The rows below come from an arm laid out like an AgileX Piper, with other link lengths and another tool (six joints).
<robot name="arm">
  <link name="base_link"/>
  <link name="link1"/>
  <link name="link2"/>
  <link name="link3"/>
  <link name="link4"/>
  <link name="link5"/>
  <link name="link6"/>
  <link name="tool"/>
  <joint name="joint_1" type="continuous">
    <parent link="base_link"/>
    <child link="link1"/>
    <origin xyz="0 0 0.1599"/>
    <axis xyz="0 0 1"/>
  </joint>
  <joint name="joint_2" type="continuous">
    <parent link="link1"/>
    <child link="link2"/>
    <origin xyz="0 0 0"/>
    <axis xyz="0 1 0"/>
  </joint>
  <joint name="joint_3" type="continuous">
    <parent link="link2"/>
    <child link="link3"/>
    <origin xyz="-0.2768 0 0.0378"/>
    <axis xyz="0 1 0"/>
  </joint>
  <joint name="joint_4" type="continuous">
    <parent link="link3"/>
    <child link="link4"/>
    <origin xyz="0.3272 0 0.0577"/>
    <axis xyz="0.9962 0 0.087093"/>
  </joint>
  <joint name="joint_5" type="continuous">
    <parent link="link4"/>
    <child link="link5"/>
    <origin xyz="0 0 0"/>
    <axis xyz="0 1 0"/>
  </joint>
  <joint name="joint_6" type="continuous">
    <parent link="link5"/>
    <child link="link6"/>
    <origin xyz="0.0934 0 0.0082"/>
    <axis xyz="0.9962 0 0.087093"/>
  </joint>
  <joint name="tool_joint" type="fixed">
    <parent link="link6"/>
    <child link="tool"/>
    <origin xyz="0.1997 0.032 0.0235" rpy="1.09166 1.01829 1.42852"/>
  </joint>
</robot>
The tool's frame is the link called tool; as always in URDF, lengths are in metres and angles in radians. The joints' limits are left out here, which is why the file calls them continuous.
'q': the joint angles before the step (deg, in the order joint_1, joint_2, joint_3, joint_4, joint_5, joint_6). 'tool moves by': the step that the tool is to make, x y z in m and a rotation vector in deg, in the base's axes. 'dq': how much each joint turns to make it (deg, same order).
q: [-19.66 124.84 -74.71 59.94 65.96 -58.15]
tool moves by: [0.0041 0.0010 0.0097 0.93 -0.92 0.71]
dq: [-0.08 0.22 -1.42 0.35 1.53 -0.15]
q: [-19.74 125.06 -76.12 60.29 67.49 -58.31]
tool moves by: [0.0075 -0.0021 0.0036 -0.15 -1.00 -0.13]
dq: [0.00 0.36 -1.28 0.27 0.00 -0.09]
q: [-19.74 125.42 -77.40 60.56 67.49 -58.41]
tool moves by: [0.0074 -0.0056 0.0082 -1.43 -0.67 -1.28]
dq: [-0.01 -1.63 -0.11 -0.56 -1.16 1.50]
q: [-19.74 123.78 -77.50 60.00 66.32 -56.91]
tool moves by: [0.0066 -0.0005 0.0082 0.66 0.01 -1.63]
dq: [0.00 -0.70 0.01 1.00 -0.27 1.32]
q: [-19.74 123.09 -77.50 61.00 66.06 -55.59]
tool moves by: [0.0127 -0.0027 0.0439 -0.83 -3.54 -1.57]
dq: [0.11 -5.28 0.01 0.48 -0.15 2.15]
